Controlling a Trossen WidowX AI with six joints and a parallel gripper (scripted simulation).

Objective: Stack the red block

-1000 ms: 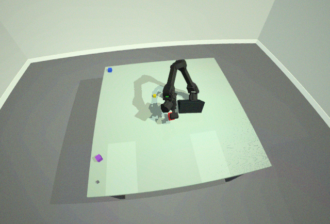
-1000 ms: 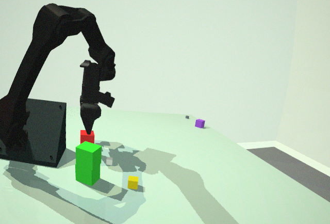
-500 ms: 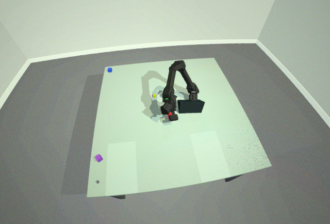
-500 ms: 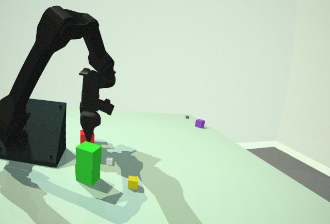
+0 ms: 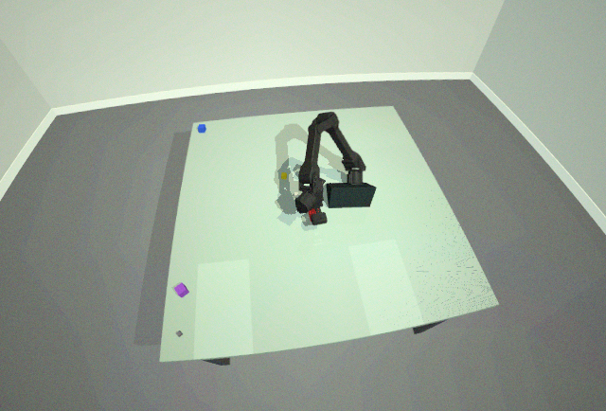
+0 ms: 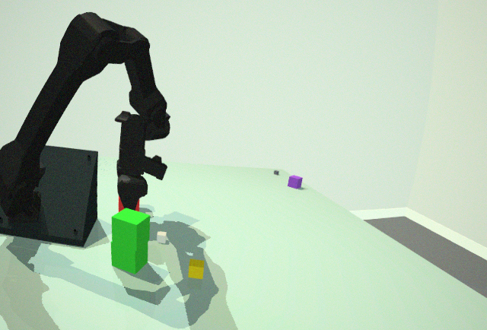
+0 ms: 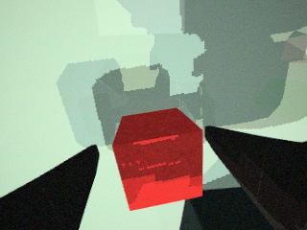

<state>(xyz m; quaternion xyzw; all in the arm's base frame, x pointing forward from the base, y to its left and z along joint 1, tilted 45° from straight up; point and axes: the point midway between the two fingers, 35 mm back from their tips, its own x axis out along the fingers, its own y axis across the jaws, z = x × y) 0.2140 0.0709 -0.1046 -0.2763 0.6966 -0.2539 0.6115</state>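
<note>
My gripper tip is now 1 cm below the red block. From my gripper tip the other things lie so: yellow cube: 11 cm ahead, 25 cm to the right; purple cube: 56 cm ahead, 28 cm to the left, 1 cm above; white cube: 7 cm ahead, 12 cm to the right.
</note>
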